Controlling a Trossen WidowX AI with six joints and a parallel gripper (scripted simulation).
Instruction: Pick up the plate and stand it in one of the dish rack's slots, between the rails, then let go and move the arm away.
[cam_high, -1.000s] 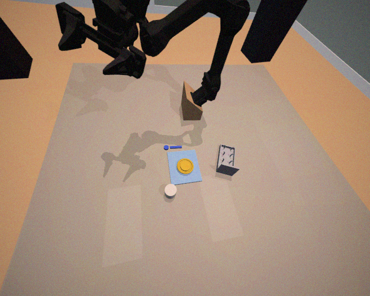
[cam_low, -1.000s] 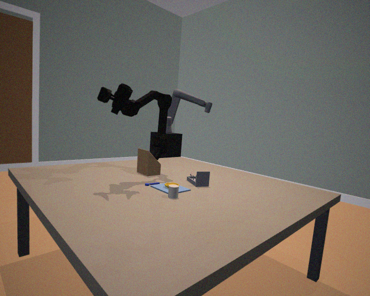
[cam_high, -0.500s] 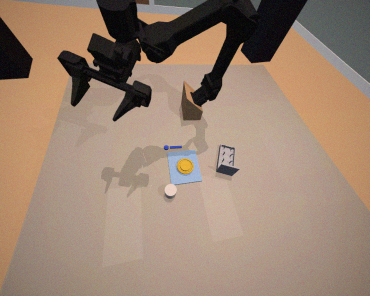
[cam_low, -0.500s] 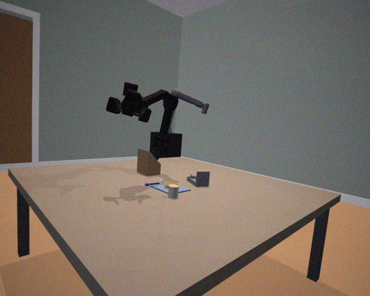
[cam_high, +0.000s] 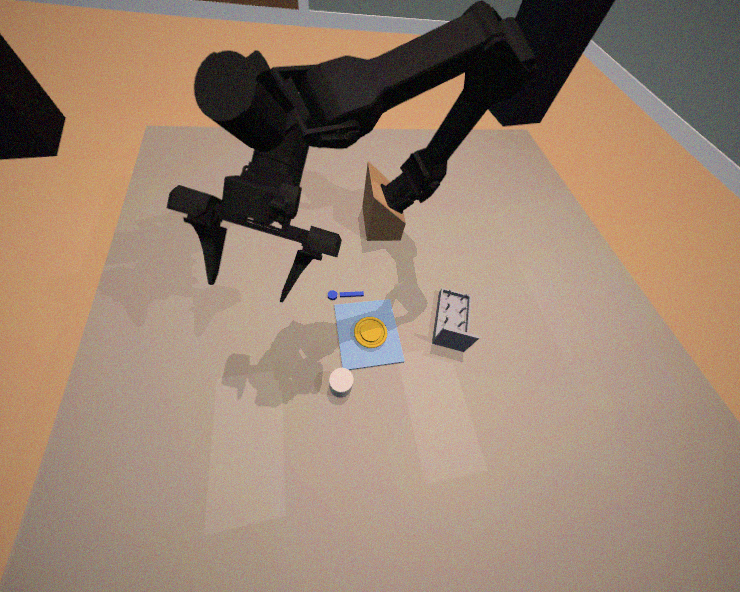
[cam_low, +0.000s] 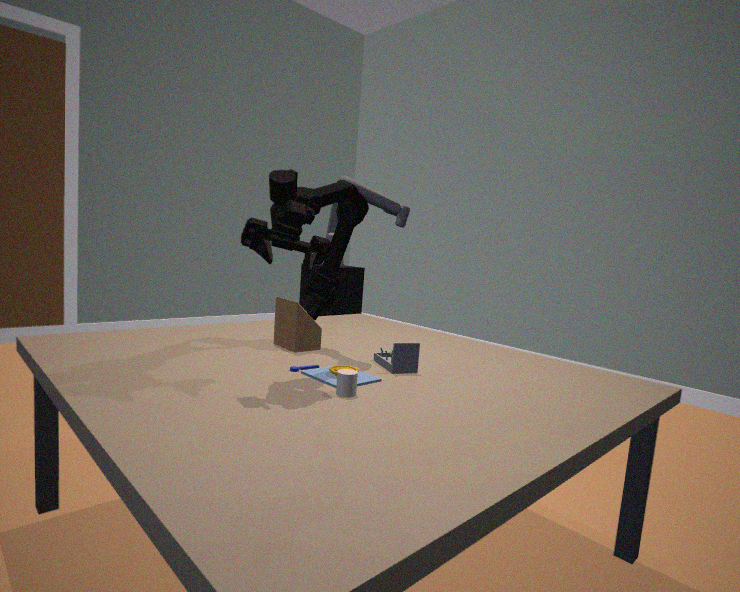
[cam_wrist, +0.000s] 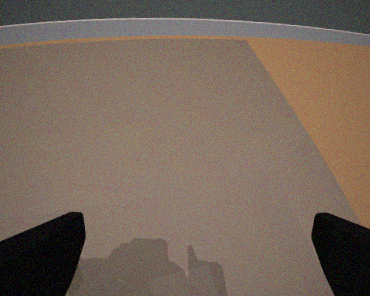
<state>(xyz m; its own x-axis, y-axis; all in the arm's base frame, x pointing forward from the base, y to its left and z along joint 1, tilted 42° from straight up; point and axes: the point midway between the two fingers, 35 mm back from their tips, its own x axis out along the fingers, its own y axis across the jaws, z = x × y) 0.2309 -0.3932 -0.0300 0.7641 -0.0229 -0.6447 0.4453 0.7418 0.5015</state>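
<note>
Right now my gripper tip is 190 mm to the right of the yellow plate and 250 mm above it. From my gripper tip the other things lie so: light blue mat: 10 mm behind, 190 mm to the left, 260 mm below; then blue spoon: 110 mm behind, 160 mm to the left, 260 mm below; then cup: 80 mm ahead, 100 mm to the left, 240 mm below.
</note>
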